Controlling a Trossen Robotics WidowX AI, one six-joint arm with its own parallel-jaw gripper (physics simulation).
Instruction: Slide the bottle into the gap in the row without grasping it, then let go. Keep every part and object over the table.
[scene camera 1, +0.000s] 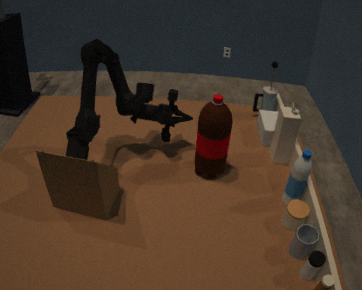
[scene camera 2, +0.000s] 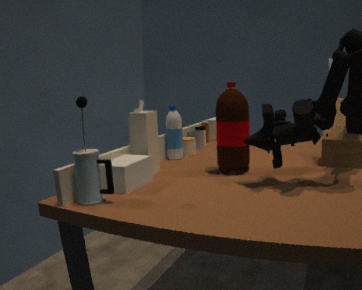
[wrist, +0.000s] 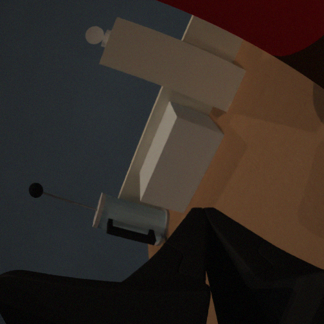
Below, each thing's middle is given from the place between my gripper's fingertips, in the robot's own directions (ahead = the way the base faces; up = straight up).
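White box (scene camera 2: 129, 172): 320 mm ahead of my hand, 160 mm to the left of it, 90 mm below it. Blue-capped bottle (scene camera 1: 302, 167): 390 mm ahead of my hand, 220 mm to the right, 20 mm below. Tall white carton (scene camera 2: 143, 126): 360 mm ahead of my hand, 20 mm to the left. Large brown bottle (scene camera 2: 232, 112): 90 mm ahead of my hand, 120 mm to the right, 20 mm above.
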